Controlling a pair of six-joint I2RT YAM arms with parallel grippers.
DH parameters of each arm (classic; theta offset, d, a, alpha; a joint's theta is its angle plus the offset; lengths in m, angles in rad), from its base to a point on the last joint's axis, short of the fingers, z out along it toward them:
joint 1: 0 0.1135 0.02 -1.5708
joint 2: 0 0 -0.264 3.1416
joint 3: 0.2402 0 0.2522 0
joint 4: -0.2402 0 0.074 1.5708
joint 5: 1.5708 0 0 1.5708
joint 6: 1.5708 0.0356 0 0
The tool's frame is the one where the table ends.
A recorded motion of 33 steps. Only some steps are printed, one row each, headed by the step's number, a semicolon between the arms.
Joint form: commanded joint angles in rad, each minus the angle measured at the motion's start. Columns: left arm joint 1, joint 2, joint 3, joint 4, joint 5, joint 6; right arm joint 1, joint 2, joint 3, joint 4, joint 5, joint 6.
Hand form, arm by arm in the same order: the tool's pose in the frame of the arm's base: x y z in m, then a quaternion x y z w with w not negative. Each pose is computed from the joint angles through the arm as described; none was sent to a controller.
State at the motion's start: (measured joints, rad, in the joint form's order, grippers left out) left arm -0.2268 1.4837 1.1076 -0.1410 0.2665 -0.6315; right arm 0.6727 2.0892 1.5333 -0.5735 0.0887 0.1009
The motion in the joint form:
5: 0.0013 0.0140 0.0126 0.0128 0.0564 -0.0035; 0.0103 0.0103 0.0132 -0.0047 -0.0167 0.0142
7: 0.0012 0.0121 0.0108 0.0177 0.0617 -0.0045; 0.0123 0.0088 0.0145 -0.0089 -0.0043 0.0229
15: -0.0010 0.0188 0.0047 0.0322 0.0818 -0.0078; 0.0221 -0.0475 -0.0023 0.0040 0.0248 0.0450
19: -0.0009 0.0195 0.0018 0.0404 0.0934 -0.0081; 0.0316 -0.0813 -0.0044 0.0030 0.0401 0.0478
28: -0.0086 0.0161 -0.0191 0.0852 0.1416 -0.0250; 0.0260 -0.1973 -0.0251 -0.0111 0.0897 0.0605
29: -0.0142 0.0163 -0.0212 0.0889 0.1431 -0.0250; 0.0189 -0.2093 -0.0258 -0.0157 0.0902 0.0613
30: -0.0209 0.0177 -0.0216 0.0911 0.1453 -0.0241; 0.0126 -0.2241 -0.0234 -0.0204 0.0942 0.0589
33: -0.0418 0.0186 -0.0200 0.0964 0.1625 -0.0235; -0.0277 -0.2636 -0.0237 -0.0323 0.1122 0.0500
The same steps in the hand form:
5: 0.3336 -0.0881 0.2901 -0.09297 0.84915 -0.33489 0.39769; 0.3427 0.2755 0.1647 -0.26569 0.93845 0.05229 0.21442
7: 0.3332 -0.0883 0.2906 -0.09138 0.84785 -0.33776 0.39838; 0.3422 0.2757 0.1656 -0.26125 0.93962 0.04758 0.21585
15: 0.3340 -0.0899 0.2878 -0.08639 0.84702 -0.34646 0.39378; 0.3362 0.2750 0.1849 -0.24922 0.93599 0.04871 0.24380
19: 0.3341 -0.0903 0.2874 -0.08294 0.84568 -0.35136 0.39306; 0.3316 0.2757 0.1982 -0.24847 0.93180 0.04977 0.25986
28: 0.3322 -0.0942 0.2859 -0.07039 0.83768 -0.37712 0.38875; 0.3216 0.2619 0.2381 -0.22698 0.92407 0.04588 0.30409
29: 0.3317 -0.0961 0.2854 -0.06744 0.83750 -0.37892 0.38791; 0.3219 0.2583 0.2423 -0.22271 0.92407 0.04611 0.30719
30: 0.3313 -0.0985 0.2851 -0.06361 0.83758 -0.38087 0.38646; 0.3220 0.2549 0.2486 -0.21928 0.92281 0.04561 0.31346
33: 0.3293 -0.1060 0.2859 -0.04915 0.83616 -0.39157 0.38092; 0.3270 0.2371 0.2631 -0.19961 0.92222 0.03531 0.32927

